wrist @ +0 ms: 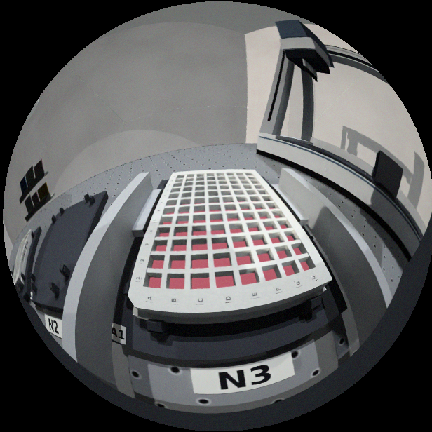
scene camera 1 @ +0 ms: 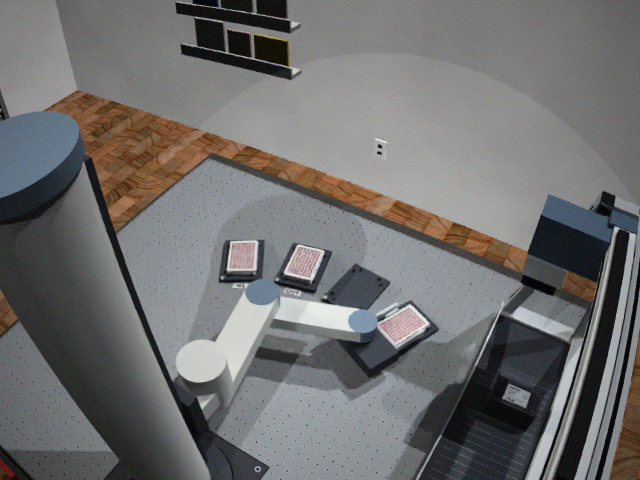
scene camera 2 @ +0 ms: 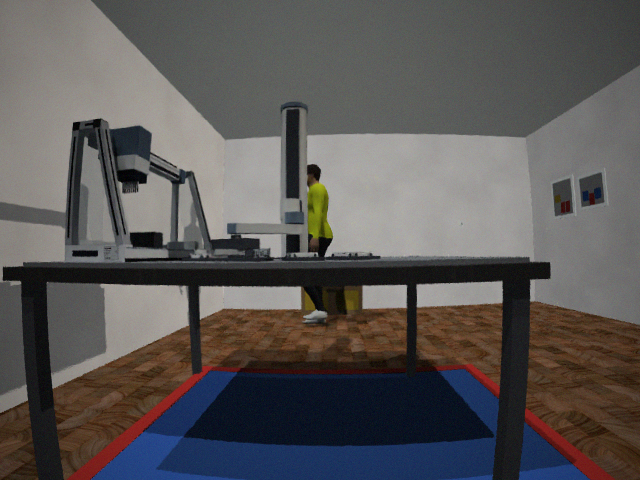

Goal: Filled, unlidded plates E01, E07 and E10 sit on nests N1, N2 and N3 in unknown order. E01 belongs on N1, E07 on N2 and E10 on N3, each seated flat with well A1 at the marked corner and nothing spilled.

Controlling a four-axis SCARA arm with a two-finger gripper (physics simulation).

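Places are measured from the arm's base along level axes (x right, y back, z down), in millimetres.
Where they show: gripper, between the fingertips: [scene camera 1: 409,318] [scene camera 2: 205,252].
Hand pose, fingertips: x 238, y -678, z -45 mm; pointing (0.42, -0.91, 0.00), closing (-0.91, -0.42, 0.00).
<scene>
Each offset is from my fingertips to the top centre of the thing. "pt": to the spot under its first point.
A white plate with red wells @[dz +6, dx -10, dy +22 mm] [scene camera 1: 404,324] [wrist: 227,306] is on nest N3 @[pt dz +20, dx +62, dy -19 mm] [scene camera 1: 432,327] [wrist: 175,345]. Its A1 corner is at the near left, by the nest's A1 mark. My gripper [scene camera 1: 402,326] [wrist: 217,178] is shut on this plate, with one pad against each long side. Nest N2 @[dz +10, dx -177, dy -36 mm] [scene camera 1: 356,286] [wrist: 70,240] holds no plate. A second plate @[dz +6, dx -520, dy +36 mm] [scene camera 1: 241,256] lies on nest N1 @[pt dz +20, dx -474, dy +6 mm] [scene camera 1: 261,258]. A third plate @[dz +6, dx -353, dy -37 mm] [scene camera 1: 305,263] lies on another nest @[pt dz +21, dx -304, dy -76 mm] [scene camera 1: 325,263], between N1 and N2; its label is too blurred to read. No plate's E number is readable.
A gantry machine @[pt dz -368, dx +255, dy -100 mm] [scene camera 2: 131,149] [wrist: 300,45] stands to the right of N3, with a black box @[pt dz -88, dx +335, dy +148 mm] [scene camera 1: 516,395] [wrist: 388,173] on its deck. The arm's column [scene camera 1: 93,320] [scene camera 2: 293,155] stands behind. A person in a yellow top [scene camera 2: 319,211] is beyond the table [scene camera 2: 361,273].
</scene>
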